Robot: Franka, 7 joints.
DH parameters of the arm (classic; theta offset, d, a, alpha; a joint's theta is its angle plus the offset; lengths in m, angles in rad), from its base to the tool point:
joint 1: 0 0.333 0 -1.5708
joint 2: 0 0 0 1.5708
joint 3: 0 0.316 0.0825 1.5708
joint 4: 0 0 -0.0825 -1.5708
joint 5: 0 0.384 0 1.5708
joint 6: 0 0 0.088 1.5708
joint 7: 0 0.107 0 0
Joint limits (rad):
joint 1: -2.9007..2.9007
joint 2: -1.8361..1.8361
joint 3: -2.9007..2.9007
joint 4: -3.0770..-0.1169
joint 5: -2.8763..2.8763
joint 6: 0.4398..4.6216
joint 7: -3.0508..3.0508
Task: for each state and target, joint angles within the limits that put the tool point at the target. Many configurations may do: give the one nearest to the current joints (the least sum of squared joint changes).
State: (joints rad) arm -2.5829 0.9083 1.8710 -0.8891 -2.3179 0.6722 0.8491
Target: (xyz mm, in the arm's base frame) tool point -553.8 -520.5 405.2
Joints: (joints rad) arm -2.7030 1.3792 1.7089 -0.7656 -2.3486 0.9394 0.8491
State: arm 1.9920 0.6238 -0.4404 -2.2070 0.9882 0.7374 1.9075
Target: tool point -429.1 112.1 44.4
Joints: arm 2.5426 1.0264 0.0470 -1.9200 1.1852 1.0042 1.9075
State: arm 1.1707 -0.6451 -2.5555 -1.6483 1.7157 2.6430 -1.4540
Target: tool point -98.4 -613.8 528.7
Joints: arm 1.0264 -0.0988 -2.6724 -1.8392 1.7462 2.7667 -1.4540
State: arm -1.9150 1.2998 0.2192 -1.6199 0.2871 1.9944 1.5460
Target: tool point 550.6 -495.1 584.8
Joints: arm -1.3002 0.6352 0.8185 -1.1347 0.3480 2.1461 1.5460
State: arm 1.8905 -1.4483 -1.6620 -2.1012 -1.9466 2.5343 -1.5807
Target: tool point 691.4 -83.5 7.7
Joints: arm 2.1502 -1.7980 -1.9417 -1.3580 -1.9626 2.3899 -1.5807
